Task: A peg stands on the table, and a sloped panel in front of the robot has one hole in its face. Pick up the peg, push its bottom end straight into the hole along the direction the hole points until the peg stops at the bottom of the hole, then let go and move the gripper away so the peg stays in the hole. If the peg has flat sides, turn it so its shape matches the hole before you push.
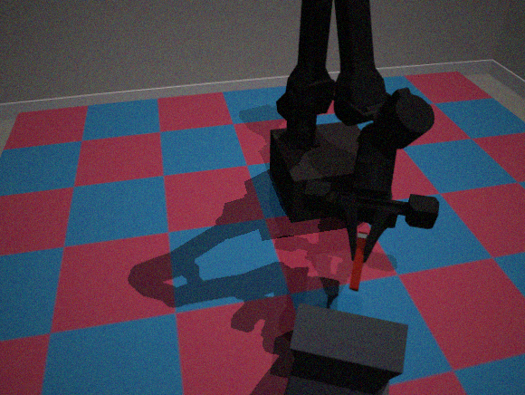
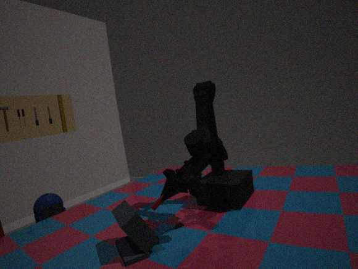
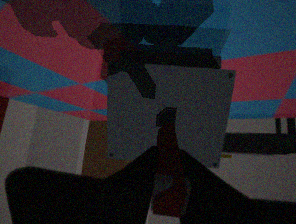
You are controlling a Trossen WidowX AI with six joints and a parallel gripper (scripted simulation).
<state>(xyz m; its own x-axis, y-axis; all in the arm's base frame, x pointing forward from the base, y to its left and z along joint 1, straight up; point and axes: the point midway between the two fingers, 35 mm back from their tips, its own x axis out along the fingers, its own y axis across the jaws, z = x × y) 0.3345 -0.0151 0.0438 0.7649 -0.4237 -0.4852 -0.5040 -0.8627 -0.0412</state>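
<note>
The sloped panel is 90 mm ahead of my gripper tip, 50 mm below it and 40 mm to the right of it. From my gripper tip the other things lie so: peg: 10 mm to the left, 10 mm behind, 10 mm above; dark stand: 120 mm below, 110 mm ahead, 60 mm to the right.
</note>
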